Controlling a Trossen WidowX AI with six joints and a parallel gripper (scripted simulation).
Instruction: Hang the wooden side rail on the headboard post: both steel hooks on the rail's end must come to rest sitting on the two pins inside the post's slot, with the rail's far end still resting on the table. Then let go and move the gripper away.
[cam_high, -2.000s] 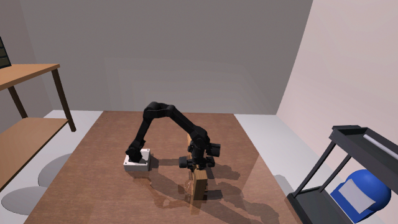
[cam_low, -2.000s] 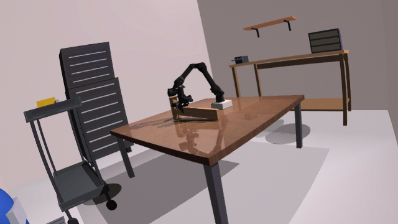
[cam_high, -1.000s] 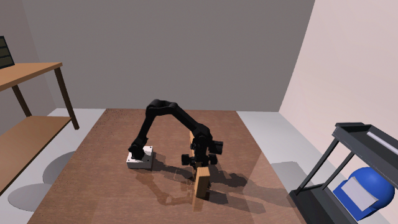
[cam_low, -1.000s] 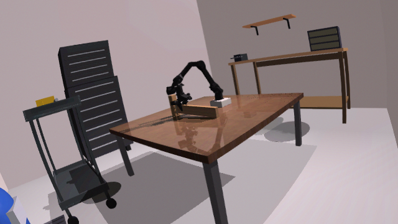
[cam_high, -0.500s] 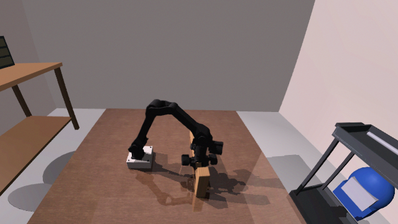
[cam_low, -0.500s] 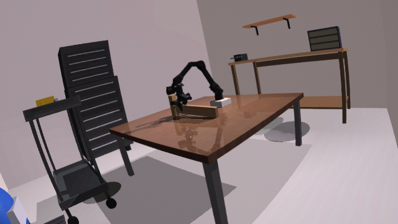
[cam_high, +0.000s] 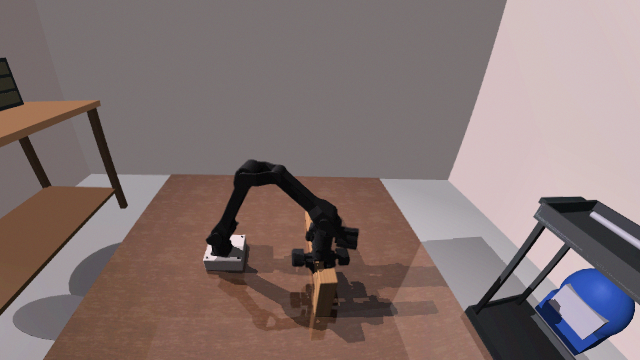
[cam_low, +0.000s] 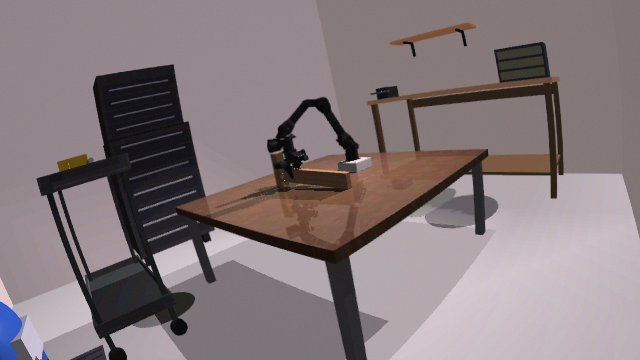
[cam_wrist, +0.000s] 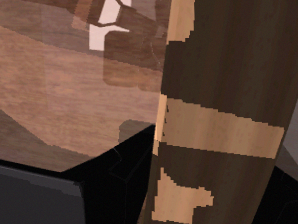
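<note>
The wooden headboard post lies 2 cm ahead of my gripper tip, 11 cm to the right of it and 4 cm above it.
</note>
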